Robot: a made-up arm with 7 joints.
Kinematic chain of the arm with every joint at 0, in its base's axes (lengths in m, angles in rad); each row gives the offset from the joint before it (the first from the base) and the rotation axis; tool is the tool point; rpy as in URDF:
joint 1: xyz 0 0 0.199 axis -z
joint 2: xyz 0 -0.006 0.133 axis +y
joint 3: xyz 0 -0.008 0.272 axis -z
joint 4: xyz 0 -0.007 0.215 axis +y
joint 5: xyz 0 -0.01 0.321 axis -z
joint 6: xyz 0 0 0.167 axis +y
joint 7: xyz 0 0 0.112 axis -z
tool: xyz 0 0 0 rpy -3.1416 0 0
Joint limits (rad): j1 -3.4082..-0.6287 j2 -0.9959..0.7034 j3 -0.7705..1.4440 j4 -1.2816..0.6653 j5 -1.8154..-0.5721 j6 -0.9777..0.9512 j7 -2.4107..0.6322
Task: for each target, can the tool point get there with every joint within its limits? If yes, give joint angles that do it. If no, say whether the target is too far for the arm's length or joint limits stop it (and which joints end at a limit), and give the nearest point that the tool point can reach.
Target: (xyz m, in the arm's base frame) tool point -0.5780 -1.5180 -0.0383
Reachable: no: too far | nearest point -0.3348 -0.8794 0.3188 | short by 0.771 m
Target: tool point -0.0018 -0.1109 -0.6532
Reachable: no: joint limits stop it (at a limit: joint 2, joint 4, joint 5, joint 6) | nearest point -0.0126 -0.7789 0.1765 | short by 1.065 m
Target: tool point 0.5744 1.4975 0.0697
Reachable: no: too far | nearest point 0.5830 0.6304 0.3647 | short by 0.916 m
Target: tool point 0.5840 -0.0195 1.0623
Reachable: yes | joints -2.6603 -0.0712 -0.4026 -1.0693 -1.0598 -0.1801 0.1086
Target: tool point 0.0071 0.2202 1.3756
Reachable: yes | joints -2.7677 -0.0689 0.8722 0.4082 -0.7773 0.0499 -1.2448
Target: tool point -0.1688 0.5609 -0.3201
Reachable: no: joint limits stop it (at a limit: joint 1, joint 2, joint 4, joint 5, joint 6) | nearest point 0.5503 0.5827 0.3224 | short by 0.965 m
